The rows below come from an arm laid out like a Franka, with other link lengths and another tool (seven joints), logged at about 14 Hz.
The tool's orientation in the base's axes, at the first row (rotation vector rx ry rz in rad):
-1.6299 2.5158 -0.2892
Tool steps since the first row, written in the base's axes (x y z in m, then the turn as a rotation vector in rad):
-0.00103 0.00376 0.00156 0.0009 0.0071 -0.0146
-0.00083 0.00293 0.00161 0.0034 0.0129 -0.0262
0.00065 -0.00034 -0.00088 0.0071 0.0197 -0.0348
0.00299 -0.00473 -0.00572 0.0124 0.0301 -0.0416
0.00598 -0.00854 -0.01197 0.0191 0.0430 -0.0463
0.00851 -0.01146 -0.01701 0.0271 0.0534 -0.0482
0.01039 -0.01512 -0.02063 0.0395 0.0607 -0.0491
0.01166 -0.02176 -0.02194 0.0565 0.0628 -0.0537
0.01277 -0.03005 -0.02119 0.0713 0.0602 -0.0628
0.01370 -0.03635 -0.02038 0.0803 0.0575 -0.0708
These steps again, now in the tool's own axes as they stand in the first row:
-0.00302 0.00205 -0.00207 -0.0068 0.0054 0.0138
-0.00234 0.00153 -0.00201 -0.0130 0.0081 0.0251
0.00005 -0.00051 0.00102 -0.0207 0.0095 0.0336
0.00312 -0.00322 0.00662 -0.0323 0.0105 0.0404
0.00541 -0.00596 0.01368 -0.0468 0.0108 0.0453
0.00707 -0.00821 0.01938 -0.0596 0.0083 0.0479
0.00966 -0.01050 0.02363 -0.0713 0.0004 0.0507
0.01521 -0.01398 0.02577 -0.0801 -0.0128 0.0586
0.02232 -0.01844 0.02602 -0.0838 -0.0249 0.0708
0.02769 -0.02196 0.02599 -0.0849 -0.0321 0.0808

